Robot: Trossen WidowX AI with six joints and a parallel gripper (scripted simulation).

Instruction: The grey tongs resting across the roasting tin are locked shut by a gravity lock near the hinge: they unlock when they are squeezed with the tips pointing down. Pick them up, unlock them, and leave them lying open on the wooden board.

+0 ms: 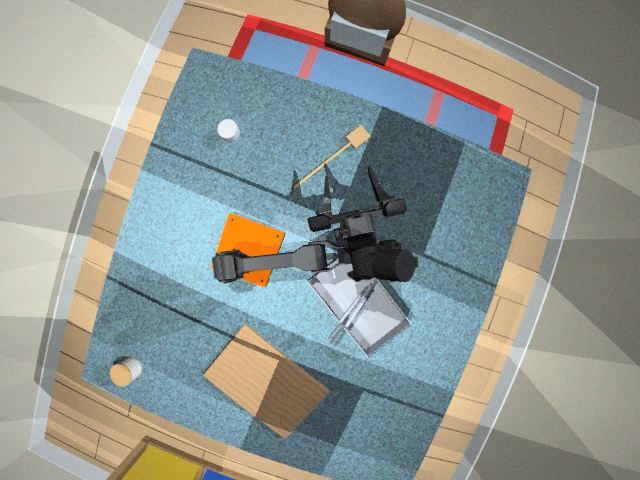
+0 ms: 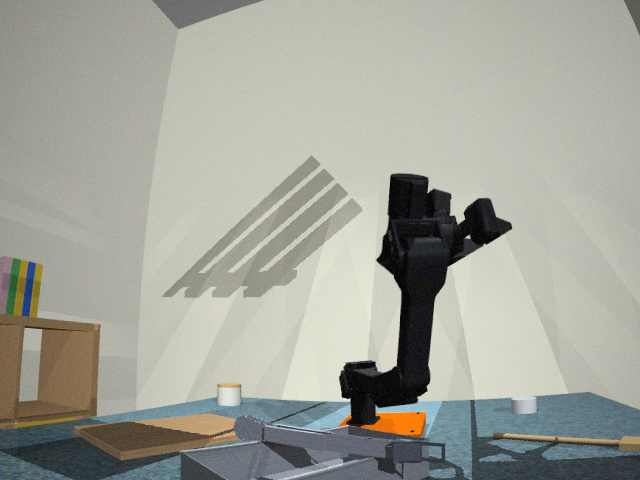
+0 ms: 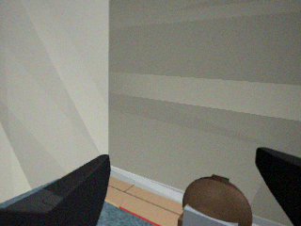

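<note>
The grey roasting tin lies 200 mm ahead of my gripper tip, 270 mm to the right of it and 350 mm below it. From my gripper tip the other things lie so: white cylinder: 420 mm behind, 50 mm to the left, 360 mm below; wood-topped canister: 410 mm behind, 850 mm to the right, 340 mm below; wooden board: 50 mm ahead, 660 mm to the right, 370 mm below.
</note>
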